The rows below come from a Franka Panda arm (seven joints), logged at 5 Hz.
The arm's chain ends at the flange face. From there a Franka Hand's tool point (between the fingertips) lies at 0.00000 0.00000 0.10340 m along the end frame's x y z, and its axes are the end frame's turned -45 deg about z.
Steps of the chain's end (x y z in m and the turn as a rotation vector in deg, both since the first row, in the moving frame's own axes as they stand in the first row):
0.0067 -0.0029 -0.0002 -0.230 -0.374 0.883
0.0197 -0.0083 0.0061 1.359 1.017 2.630
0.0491 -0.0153 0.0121 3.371 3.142 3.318
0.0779 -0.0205 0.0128 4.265 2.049 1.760
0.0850 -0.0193 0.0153 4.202 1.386 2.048
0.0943 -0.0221 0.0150 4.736 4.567 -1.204
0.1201 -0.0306 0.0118 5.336 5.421 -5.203
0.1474 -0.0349 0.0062 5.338 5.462 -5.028
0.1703 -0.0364 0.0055 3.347 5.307 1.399
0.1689 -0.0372 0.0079 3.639 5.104 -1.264
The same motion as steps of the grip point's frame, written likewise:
0.0060 0.0025 -0.0002 0.102 -0.427 0.883
0.0228 0.0077 0.0061 0.242 1.680 2.630
0.0538 0.0238 0.0118 0.162 4.605 3.318
0.0777 0.0379 0.0124 1.567 4.465 1.760
0.0809 0.0430 0.0150 1.991 3.951 2.048
0.0941 0.0507 0.0143 0.120 6.578 -1.204
0.1202 0.0628 0.0109 -0.060 7.606 -5.203
0.1426 0.0791 0.0053 -0.088 7.637 -5.028
0.1571 0.0973 0.0049 -1.386 6.119 1.399
0.1569 0.0949 0.0073 -1.036 6.182 -1.264

